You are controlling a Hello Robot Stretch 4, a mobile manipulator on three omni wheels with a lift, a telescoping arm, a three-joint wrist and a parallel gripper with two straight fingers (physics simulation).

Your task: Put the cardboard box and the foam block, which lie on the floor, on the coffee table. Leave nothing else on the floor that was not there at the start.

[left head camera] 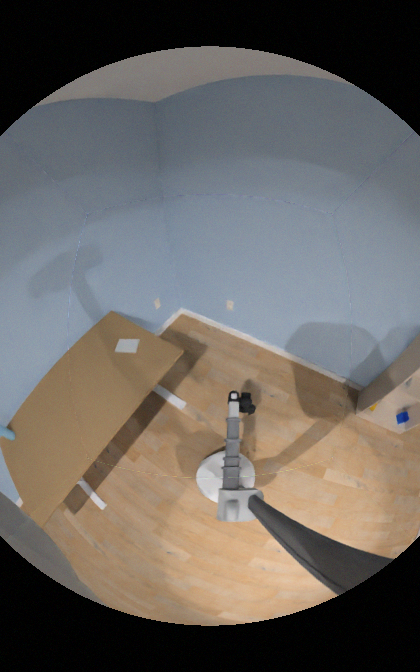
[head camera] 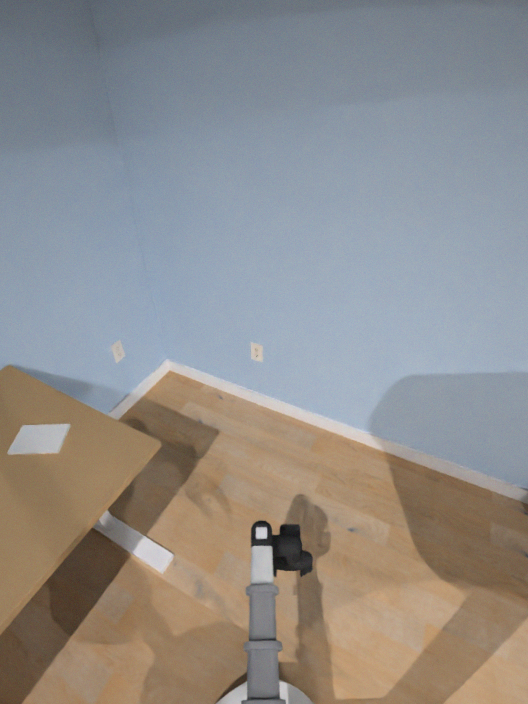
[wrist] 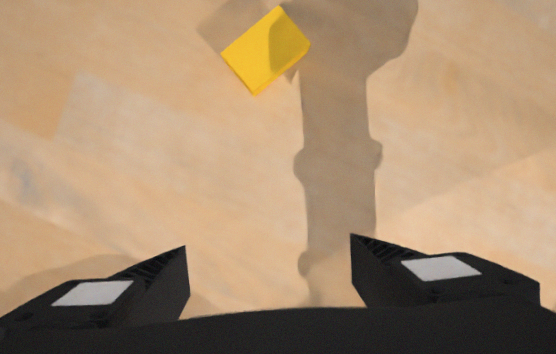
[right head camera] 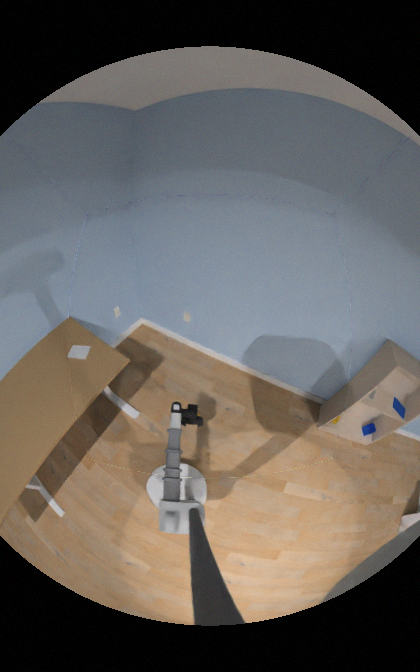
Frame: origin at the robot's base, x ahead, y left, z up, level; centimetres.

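Where they show: gripper, between the fingertips: (head camera: 288, 573) (wrist: 269, 264).
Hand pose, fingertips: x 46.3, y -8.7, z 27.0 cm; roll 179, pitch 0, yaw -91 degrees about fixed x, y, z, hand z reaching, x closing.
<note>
Things, the pixels of their top centre, and the offset from my fingertips. Level surfaces: height alone.
- yellow block, centre of its top: (wrist: 265, 48) dx +17.0, dy -1.1, dz -25.3 cm
- long tan-topped table, height of its surface: dz +42.2 cm
- white sheet, centre of its top: (head camera: 39, 437) dx +23.6, dy +75.7, dz +43.1 cm
A yellow block (wrist: 266, 51), probably the foam block, lies on the floor near the top of the wrist view, beyond my fingertips and partly in shadow. A sliver of yellow also shows beside the gripper in the right head view. My gripper (head camera: 290, 554) (left head camera: 246, 403) (right head camera: 191, 415) (wrist: 269, 264) is open and empty, pointing down above the floor, with its fingers apart from the block. In the head view the arm and gripper hide the block. The cardboard box does not show in these views, and I cannot make out a coffee table.
A long tan-topped table (head camera: 73, 511) (left head camera: 90, 400) (right head camera: 45, 415) with white legs stands at left, a white sheet (head camera: 39, 439) on it. Its foot (head camera: 136, 543) reaches towards the arm. A shelf unit (left head camera: 390, 377) (right head camera: 355, 382) with blue and yellow things stands right, by the wall.
</note>
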